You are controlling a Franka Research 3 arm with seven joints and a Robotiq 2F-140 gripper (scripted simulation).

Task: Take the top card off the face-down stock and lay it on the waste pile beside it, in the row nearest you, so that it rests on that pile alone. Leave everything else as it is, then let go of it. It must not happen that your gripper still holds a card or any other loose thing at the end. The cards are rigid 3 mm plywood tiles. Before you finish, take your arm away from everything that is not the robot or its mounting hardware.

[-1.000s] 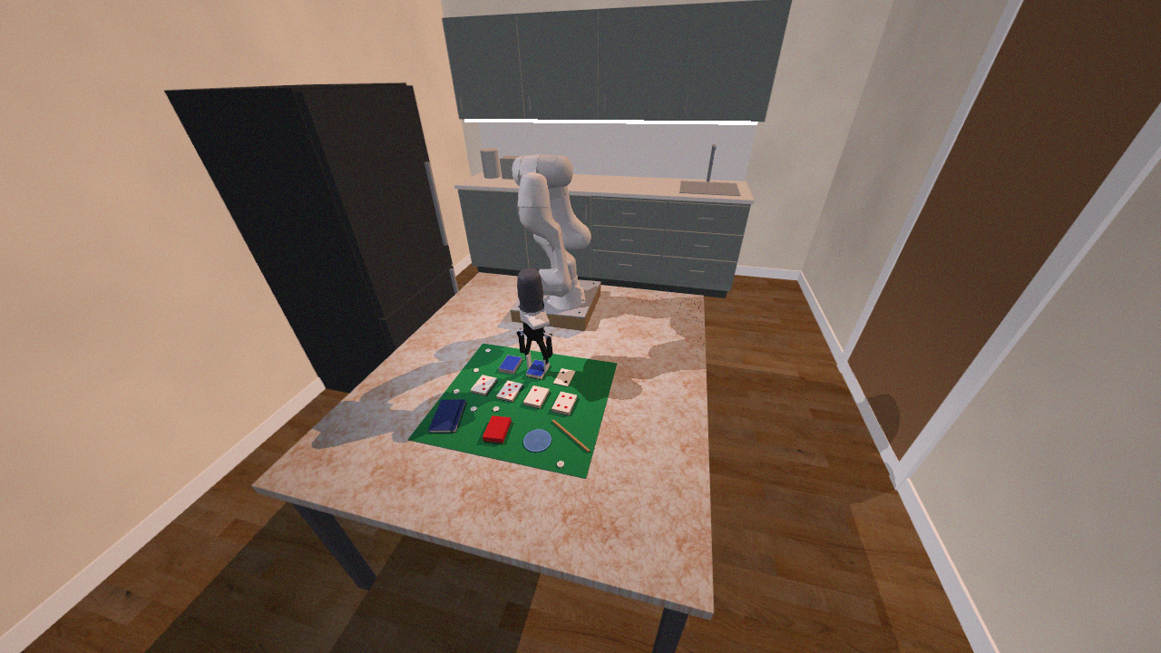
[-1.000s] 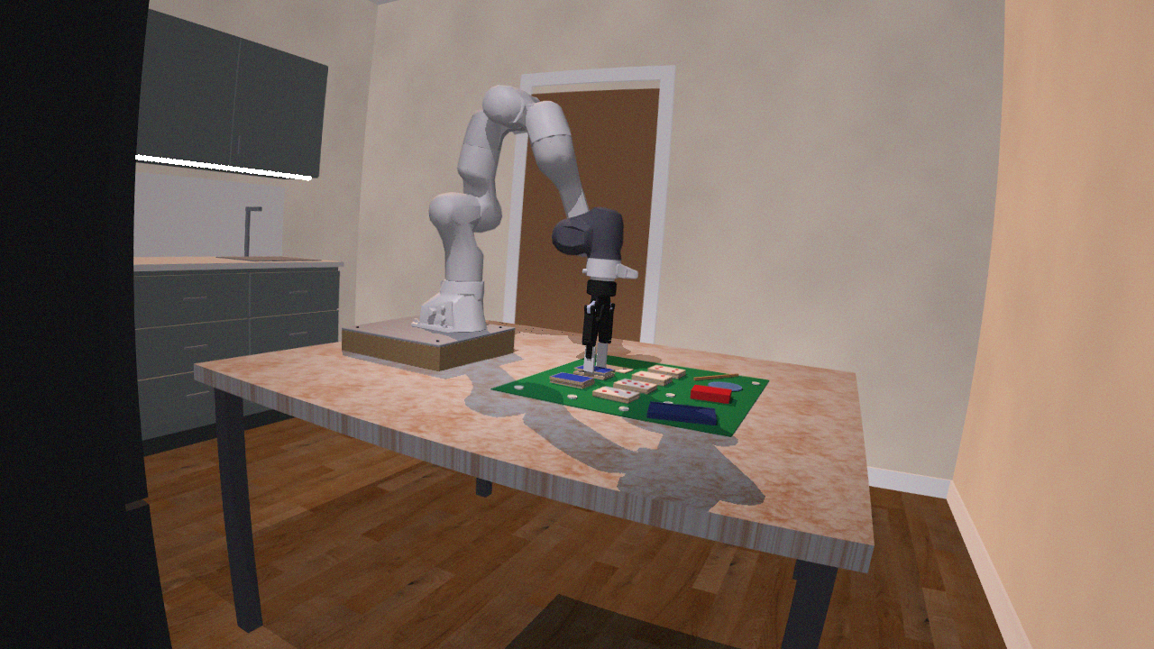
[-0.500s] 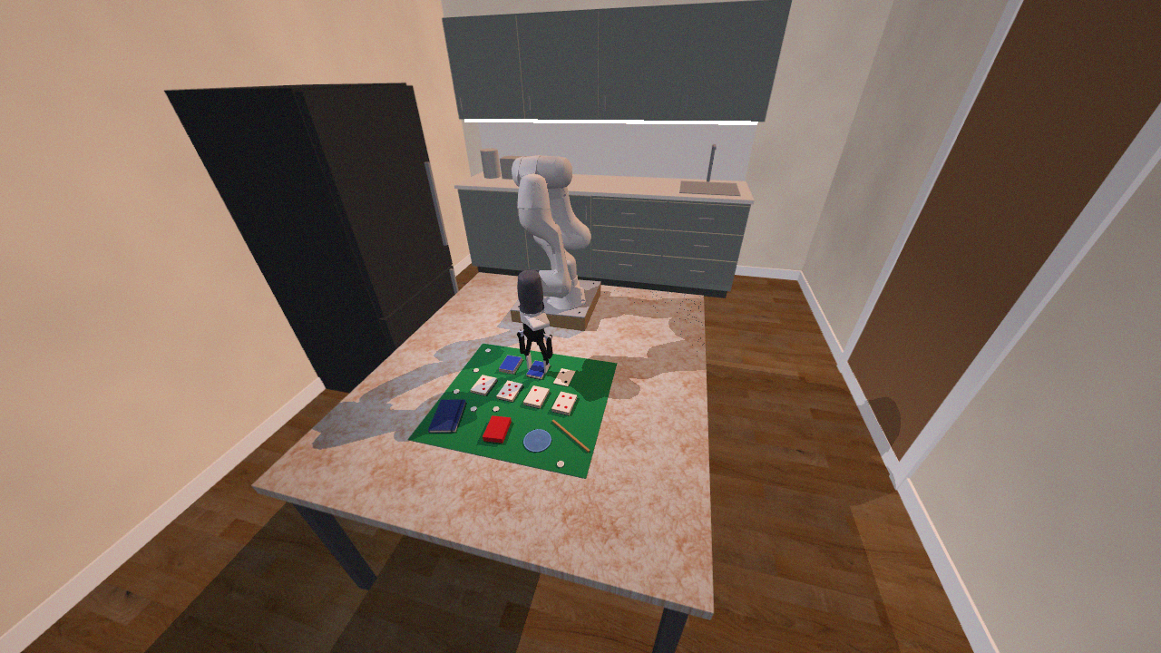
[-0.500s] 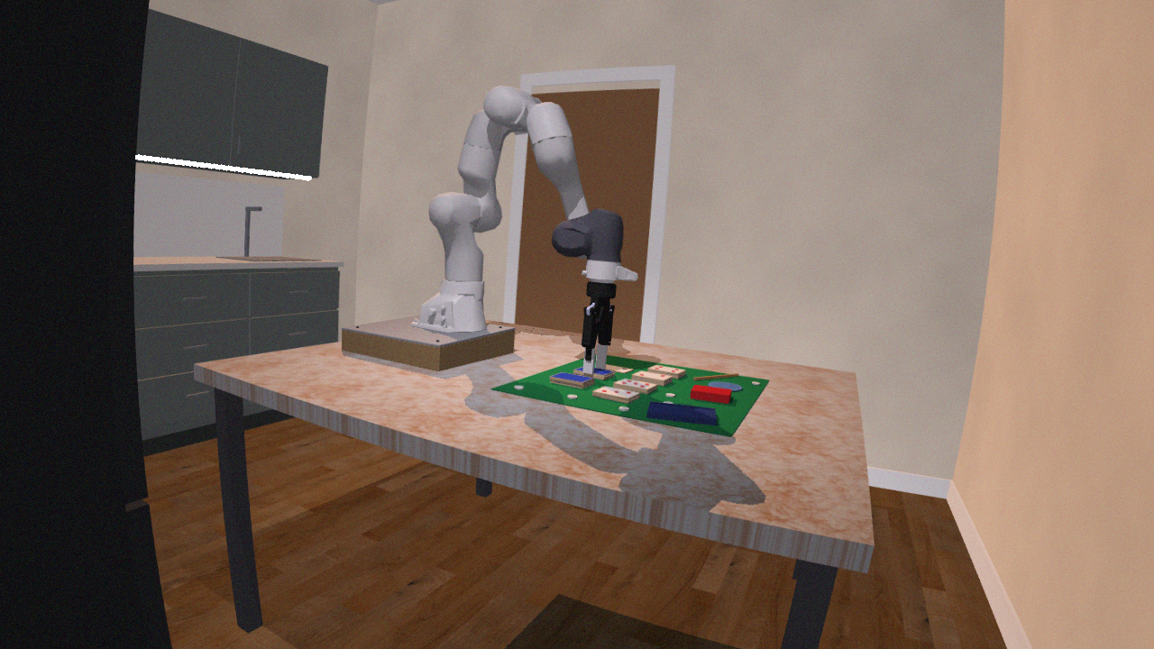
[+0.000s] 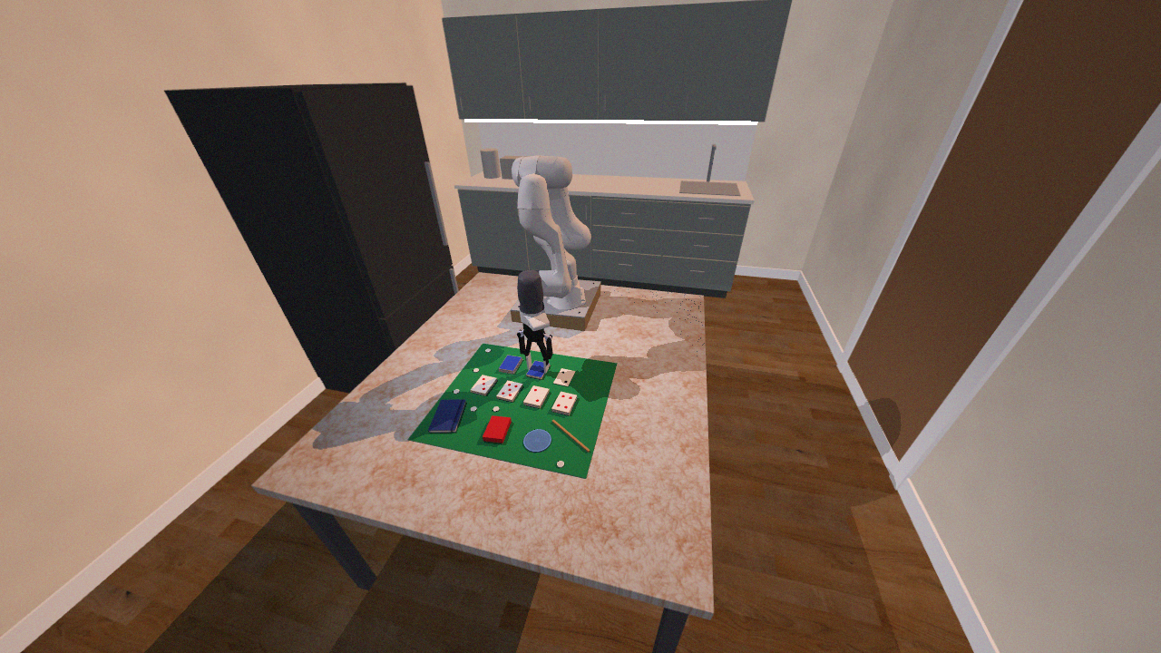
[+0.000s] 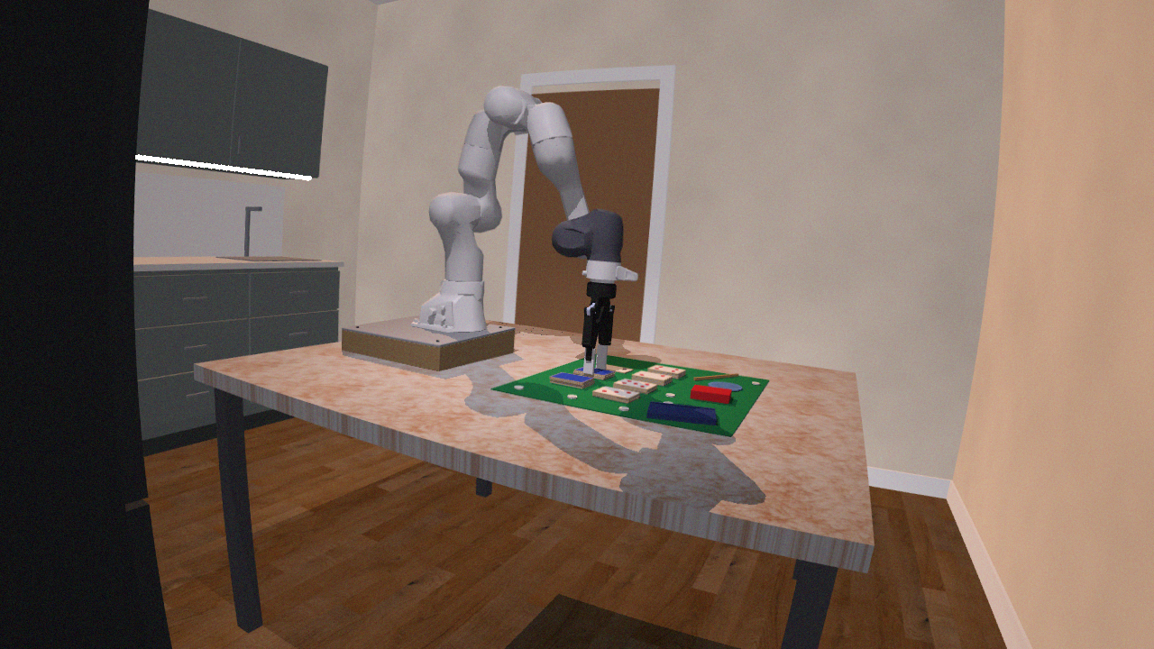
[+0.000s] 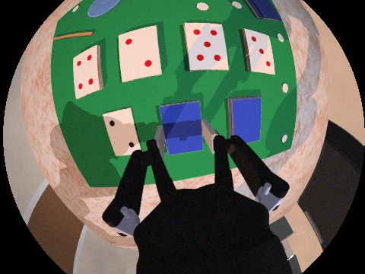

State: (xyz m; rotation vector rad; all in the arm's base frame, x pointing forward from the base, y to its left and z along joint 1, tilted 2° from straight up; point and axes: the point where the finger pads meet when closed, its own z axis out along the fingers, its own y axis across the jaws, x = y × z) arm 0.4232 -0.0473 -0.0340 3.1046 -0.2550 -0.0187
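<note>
The black-pip card is 2 cm ahead of my hand, 11 cm to the left of it and 4 cm below it. The rest, counted from my hand: green mat 15 cm ahead, 2 cm to the right, 5 cm below; wooden stick 30 cm ahead, 18 cm to the left, 4 cm below; red box 31 cm ahead, 7 cm to the right, 3 cm below.
</note>
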